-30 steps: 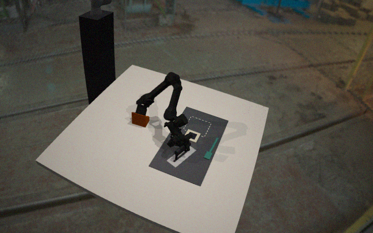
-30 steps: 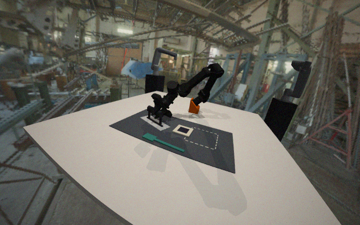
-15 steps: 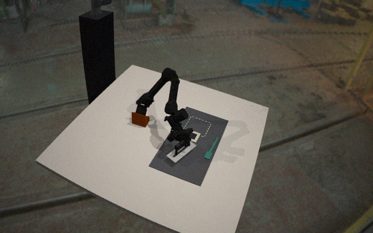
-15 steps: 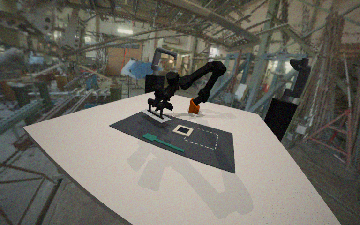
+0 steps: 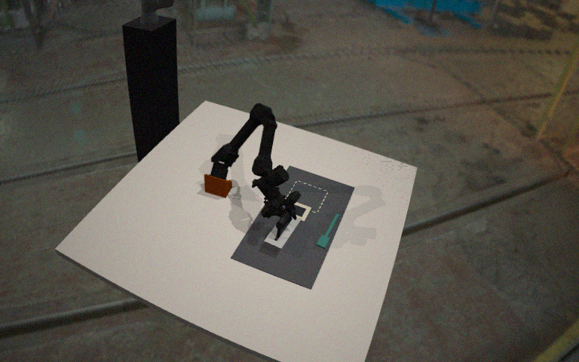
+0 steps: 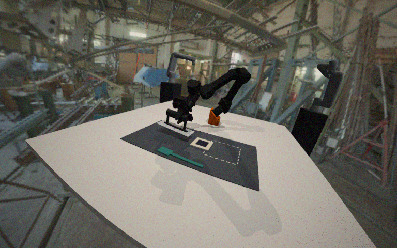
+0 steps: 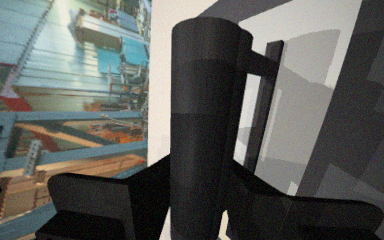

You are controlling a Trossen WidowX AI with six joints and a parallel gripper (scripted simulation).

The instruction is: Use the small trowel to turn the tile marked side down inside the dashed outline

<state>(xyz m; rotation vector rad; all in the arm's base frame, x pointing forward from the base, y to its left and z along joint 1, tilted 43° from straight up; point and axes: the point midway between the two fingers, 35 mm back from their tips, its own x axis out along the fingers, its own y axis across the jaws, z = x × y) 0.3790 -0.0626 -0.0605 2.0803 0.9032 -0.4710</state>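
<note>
My gripper tip is now 11 cm above the dark mat and 10 cm to the right of it. Also, from my gripper tip: beige square tile 14 cm to the left, 9 cm below, 3 cm behind; trowel 3 cm behind, 1 cm below.
</note>
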